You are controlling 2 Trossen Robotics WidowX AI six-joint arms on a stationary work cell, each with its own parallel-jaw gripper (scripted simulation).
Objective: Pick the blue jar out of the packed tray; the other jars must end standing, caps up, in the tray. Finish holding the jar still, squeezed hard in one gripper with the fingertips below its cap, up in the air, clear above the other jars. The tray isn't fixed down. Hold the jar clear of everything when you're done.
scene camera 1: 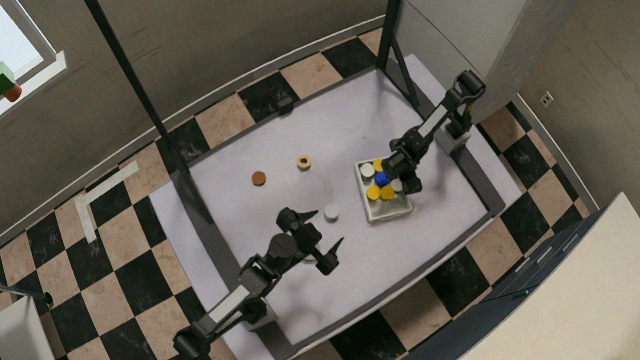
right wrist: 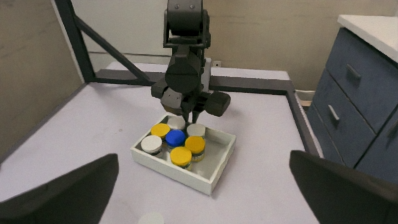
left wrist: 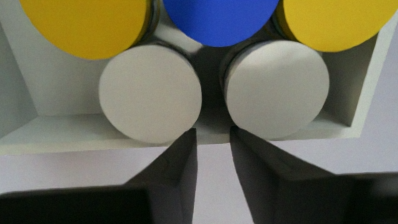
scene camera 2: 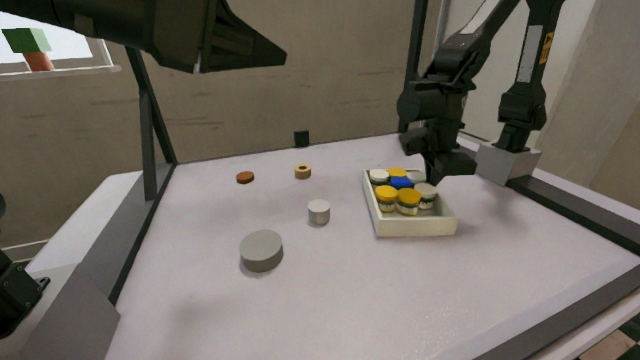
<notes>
I see my left gripper [scene camera 2: 430, 184], my right gripper [scene camera 2: 269, 57] and a wide grey disc [scene camera 2: 261, 251].
My left gripper is seen too in the right wrist view [right wrist: 190, 122] and in the left wrist view [left wrist: 213, 135]. My right gripper shows as well in scene camera 1 [scene camera 1: 330, 224] and in the right wrist view [right wrist: 205, 159]. The right wrist view misses the wide grey disc: it is out of frame. The left wrist view does not show the wide grey disc: it is out of frame.
</notes>
